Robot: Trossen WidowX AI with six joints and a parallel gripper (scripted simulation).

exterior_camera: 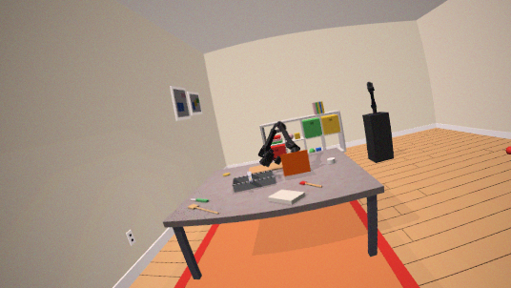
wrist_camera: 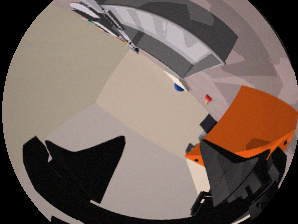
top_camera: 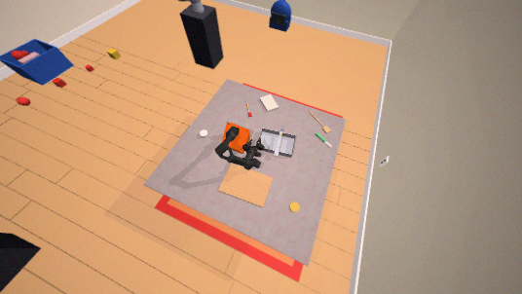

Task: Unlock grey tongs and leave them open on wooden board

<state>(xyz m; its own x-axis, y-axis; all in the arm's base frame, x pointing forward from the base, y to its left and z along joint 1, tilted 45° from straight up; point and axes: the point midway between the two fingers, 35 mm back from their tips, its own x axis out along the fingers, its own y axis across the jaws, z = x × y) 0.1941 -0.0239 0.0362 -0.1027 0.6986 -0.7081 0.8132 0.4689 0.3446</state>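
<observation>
The yellow lock piece lies 16 cm ahead of my gripper tip, 17 cm to the left of it and 8 cm below it. The rest, counted from my gripper tip: wooden board: 6 cm ahead, 33 cm to the right, 14 cm below; then red-tipped tool: 22 cm behind, 35 cm to the left, 14 cm below; then grey roasting tin: 15 cm ahead, 10 cm to the left, 12 cm below.
</observation>
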